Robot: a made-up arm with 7 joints. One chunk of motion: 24 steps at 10 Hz.
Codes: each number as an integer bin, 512 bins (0 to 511) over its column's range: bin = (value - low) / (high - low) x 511, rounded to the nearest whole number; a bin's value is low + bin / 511 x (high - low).
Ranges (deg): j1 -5..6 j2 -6..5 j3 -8..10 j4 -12..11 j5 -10..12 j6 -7..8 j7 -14..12
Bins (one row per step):
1: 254 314 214 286 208 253 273
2: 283 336 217 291 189 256 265
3: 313 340 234 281 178 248 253
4: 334 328 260 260 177 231 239
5: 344 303 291 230 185 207 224
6: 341 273 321 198 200 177 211
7: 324 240 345 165 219 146 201
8: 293 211 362 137 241 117 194
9: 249 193 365 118 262 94 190
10: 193 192 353 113 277 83 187
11: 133 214 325 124 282 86 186
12: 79 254 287 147 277 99 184
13: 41 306 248 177 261 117 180
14: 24 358 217 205 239 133 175
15: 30 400 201 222 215 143 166
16: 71 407 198 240 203 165 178
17: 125 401 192 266 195 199 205
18: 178 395 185 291 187 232 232
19: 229 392 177 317 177 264 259
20: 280 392 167 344 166 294 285
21: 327 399 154 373 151 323 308
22: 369 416 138 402 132 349 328
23: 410 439 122 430 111 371 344
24: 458 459 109 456 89 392 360
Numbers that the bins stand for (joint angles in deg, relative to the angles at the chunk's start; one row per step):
1: 0.47 0.76 -0.46 0.87 -1.05 0.43 -0.11
2: 1.09 1.23 -0.36 1.10 -1.86 0.51 -0.52
3: 1.74 1.32 0.24 0.65 -2.34 0.28 -1.13
4: 2.19 1.06 1.16 -0.30 -2.38 -0.22 -1.84
5: 2.41 0.52 2.25 -1.65 -2.04 -0.92 -2.60
6: 2.34 -0.12 3.31 -3.09 -1.39 -1.80 -3.26
7: 1.97 -0.83 4.15 -4.57 -0.57 -2.71 -3.77
8: 1.31 -1.46 4.75 -5.83 0.38 -3.57 -4.13
9: 0.36 -1.85 4.86 -6.69 1.28 -4.24 -4.33
10: -0.85 -1.87 4.43 -6.91 1.93 -4.56 -4.49
11: -2.14 -1.39 3.45 -6.42 2.14 -4.48 -4.54
12: -3.30 -0.53 2.11 -5.38 1.93 -4.09 -4.64
13: -4.12 0.59 0.74 -4.03 1.24 -3.57 -4.84
14: -4.48 1.71 -0.36 -2.77 0.29 -3.10 -5.10
15: -4.35 2.61 -0.92 -2.01 -0.74 -2.80 -5.55
16: -3.47 2.76 -1.03 -1.20 -1.26 -2.16 -4.94
17: -2.31 2.63 -1.24 -0.03 -1.60 -1.16 -3.57
18: -1.17 2.50 -1.48 1.10 -1.95 -0.19 -2.20
19: -0.07 2.44 -1.77 2.27 -2.38 0.75 -0.82
20: 1.03 2.44 -2.12 3.48 -2.85 1.63 0.50
21: 2.04 2.59 -2.58 4.79 -3.50 2.48 1.67
22: 2.94 2.95 -3.14 6.09 -4.32 3.24 2.69
23: 3.83 3.45 -3.70 7.35 -5.22 3.89 3.50
24: 4.86 3.88 -4.16 8.52 -6.17 4.51 4.32

